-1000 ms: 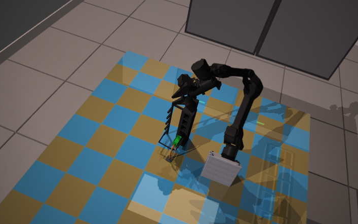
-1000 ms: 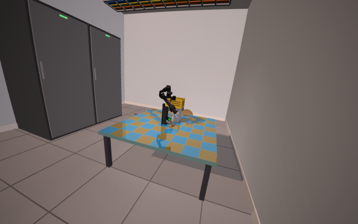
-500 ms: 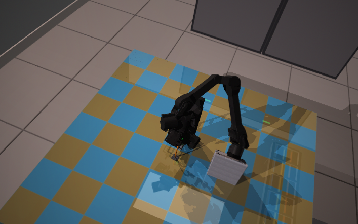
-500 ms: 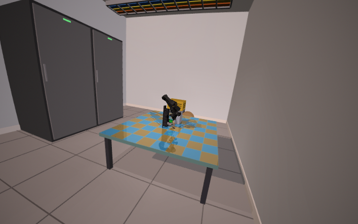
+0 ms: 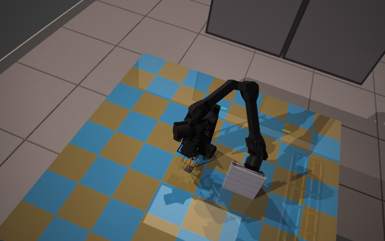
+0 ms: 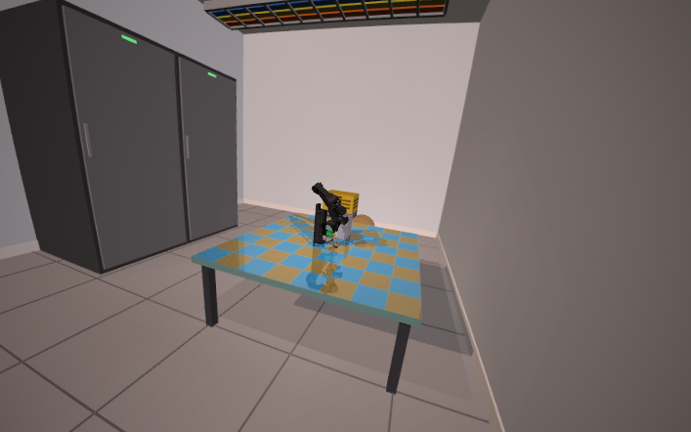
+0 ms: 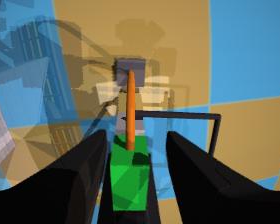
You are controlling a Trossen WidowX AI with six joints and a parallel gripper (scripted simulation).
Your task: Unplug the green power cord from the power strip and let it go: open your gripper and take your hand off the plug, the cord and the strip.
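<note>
Right now the green plug is 6 cm to the right of my gripper tip and 1 cm below it.
</note>
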